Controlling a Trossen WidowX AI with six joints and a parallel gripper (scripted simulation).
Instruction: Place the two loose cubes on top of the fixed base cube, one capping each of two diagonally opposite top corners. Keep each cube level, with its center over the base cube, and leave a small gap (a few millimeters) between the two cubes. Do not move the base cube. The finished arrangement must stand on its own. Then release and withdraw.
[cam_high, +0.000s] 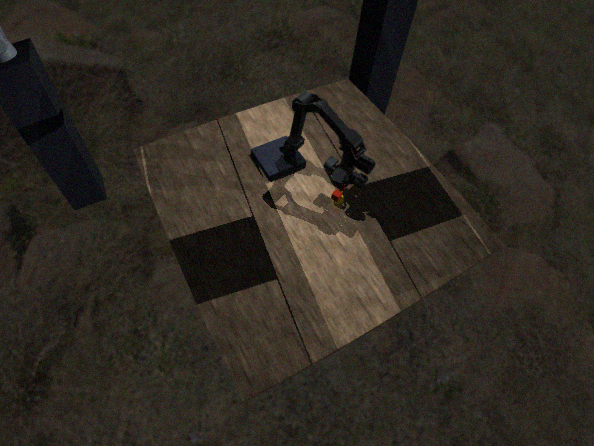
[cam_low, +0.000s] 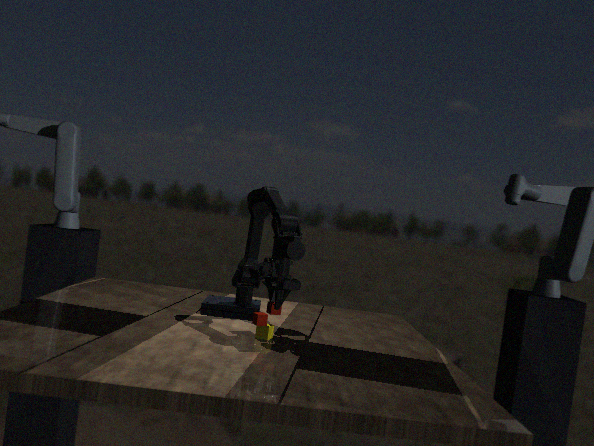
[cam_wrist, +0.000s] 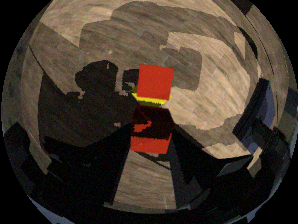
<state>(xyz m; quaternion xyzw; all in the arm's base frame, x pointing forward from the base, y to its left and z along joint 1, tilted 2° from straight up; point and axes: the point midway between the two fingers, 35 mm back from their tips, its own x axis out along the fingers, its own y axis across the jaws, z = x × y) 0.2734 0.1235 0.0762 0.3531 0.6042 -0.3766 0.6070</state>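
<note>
Right now the yellow base cube is 7 cm below my gripper tip, 2 cm to the right of it and 1 cm ahead of it.
</note>
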